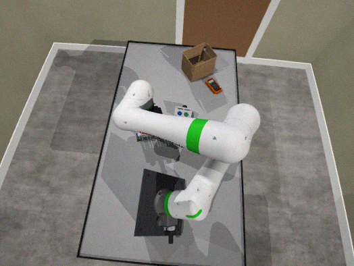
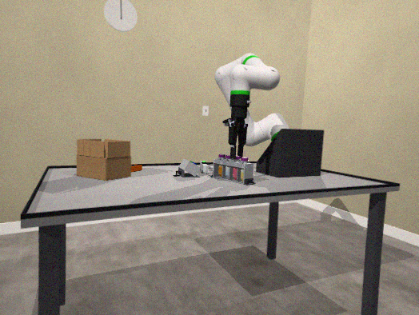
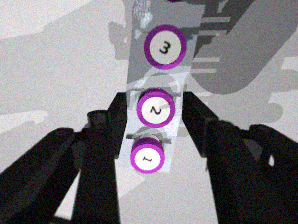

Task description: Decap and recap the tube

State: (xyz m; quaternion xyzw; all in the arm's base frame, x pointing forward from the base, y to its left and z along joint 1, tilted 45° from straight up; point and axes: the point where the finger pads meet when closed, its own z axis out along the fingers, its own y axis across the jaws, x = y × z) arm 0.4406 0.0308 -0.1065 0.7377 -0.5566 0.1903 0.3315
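The purple cap marked 2 lies 30 mm below my hand. The rest, counted from my hand: cap 1 (50 mm to the left, 30 mm below, 10 mm behind); then cap 3 (50 mm to the right, 30 mm below, 10 mm ahead); then cap 4 (100 mm to the right, 30 mm below, 20 mm ahead).
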